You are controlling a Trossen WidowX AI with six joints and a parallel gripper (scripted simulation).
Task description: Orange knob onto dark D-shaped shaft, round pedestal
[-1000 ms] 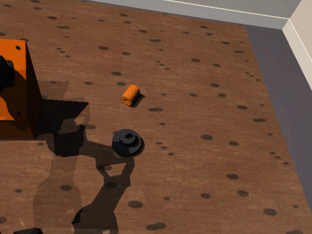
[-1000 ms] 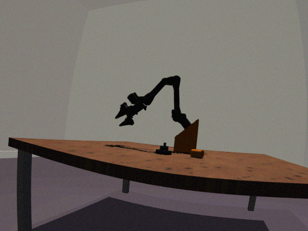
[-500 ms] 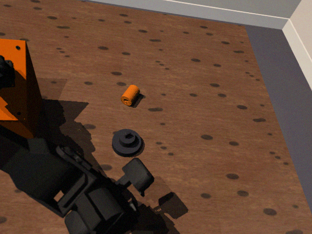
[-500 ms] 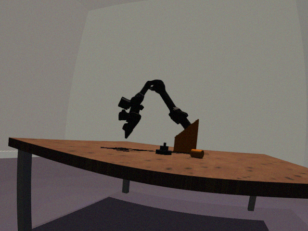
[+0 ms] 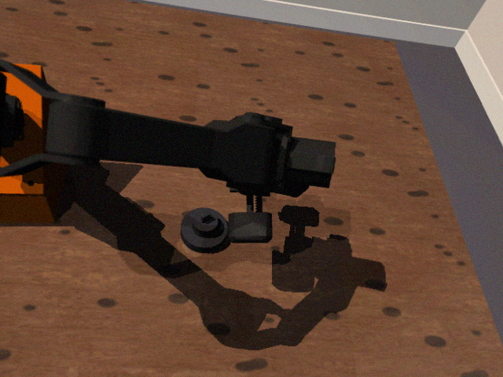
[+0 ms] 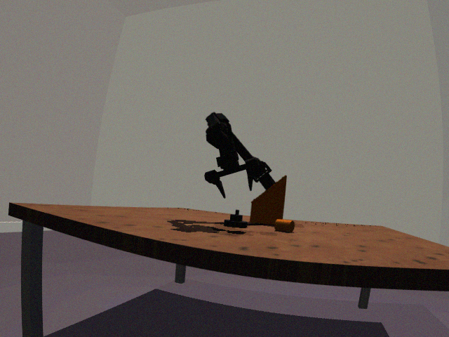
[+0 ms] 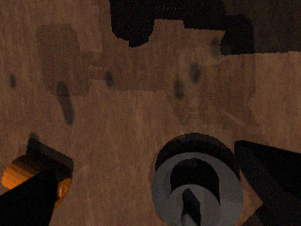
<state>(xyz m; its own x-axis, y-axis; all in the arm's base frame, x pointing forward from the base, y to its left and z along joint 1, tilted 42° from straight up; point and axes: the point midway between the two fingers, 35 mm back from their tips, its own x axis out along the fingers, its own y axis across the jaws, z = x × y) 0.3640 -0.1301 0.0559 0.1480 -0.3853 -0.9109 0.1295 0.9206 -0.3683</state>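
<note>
The knob is 170 mm to the left of my gripper tip, 90 mm below it and 40 mm behind it. Also, from my gripper tip: dark pedestal 80 mm below, 70 mm behind.
</note>
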